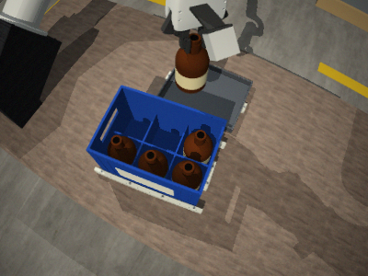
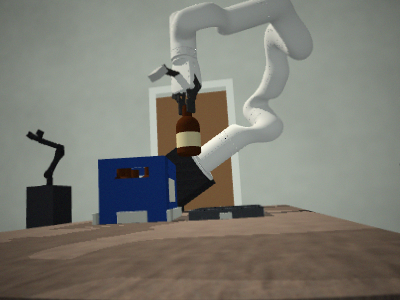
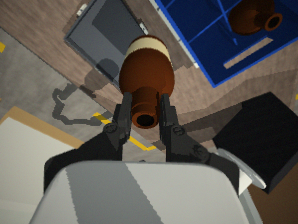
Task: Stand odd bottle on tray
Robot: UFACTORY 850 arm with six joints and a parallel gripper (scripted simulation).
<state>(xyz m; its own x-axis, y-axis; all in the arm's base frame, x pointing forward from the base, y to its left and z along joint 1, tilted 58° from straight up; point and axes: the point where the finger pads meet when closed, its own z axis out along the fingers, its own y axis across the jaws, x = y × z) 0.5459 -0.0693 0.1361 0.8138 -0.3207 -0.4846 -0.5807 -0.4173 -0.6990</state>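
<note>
Now: hand 10 mm short of the dark grey tray, 110 mm to the right of it and 320 mm above it. Also, from my hand: blue crate (150 mm to the right, 250 mm below).
</note>
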